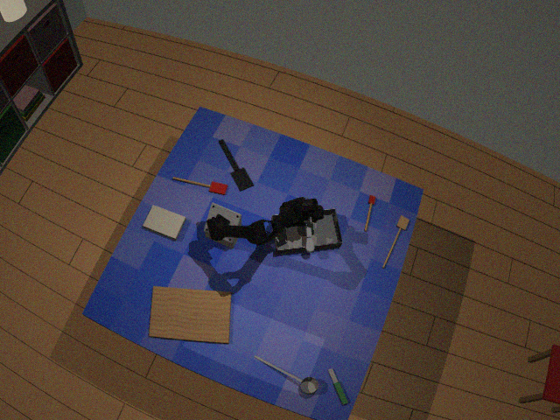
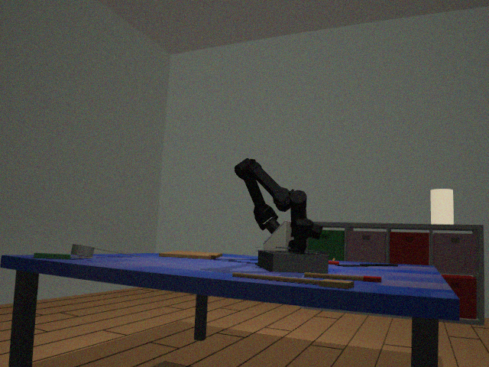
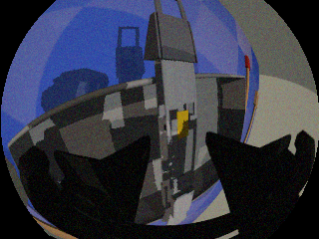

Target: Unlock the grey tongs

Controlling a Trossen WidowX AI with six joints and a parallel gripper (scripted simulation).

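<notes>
The grey roasting tin is 4 cm to the right of my gripper tip and 1 cm below it. From my gripper tip the other things lie so: white block (59 cm behind, 36 cm to the right, 3 cm below); then red spatula (54 cm behind, 8 cm to the right, 3 cm below); then black spatula (47 cm behind, 9 cm to the left, 4 cm below).
</notes>
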